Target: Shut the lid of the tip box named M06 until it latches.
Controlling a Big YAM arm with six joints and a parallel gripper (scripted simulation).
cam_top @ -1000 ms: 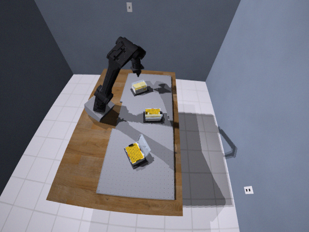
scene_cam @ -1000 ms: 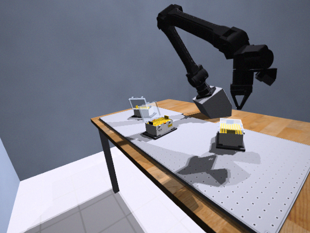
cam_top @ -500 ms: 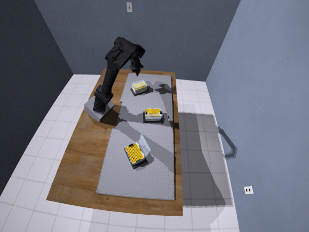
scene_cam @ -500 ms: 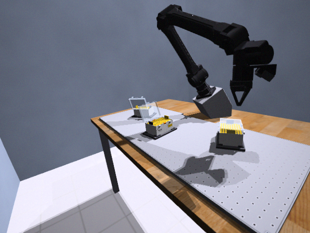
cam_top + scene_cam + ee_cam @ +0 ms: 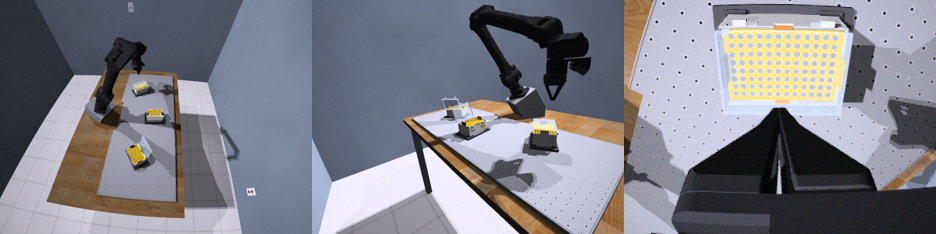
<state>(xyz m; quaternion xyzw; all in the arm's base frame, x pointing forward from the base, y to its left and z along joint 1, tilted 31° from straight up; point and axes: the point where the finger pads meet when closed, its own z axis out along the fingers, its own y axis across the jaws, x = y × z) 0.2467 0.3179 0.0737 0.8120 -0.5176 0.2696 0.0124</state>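
Now: the lid 120 mm below my hand, 20 mm to the right of it and 10 mm ahead of it. Round my hand: yellow tip rack 120 mm below, 20 mm to the right, 10 mm ahead.
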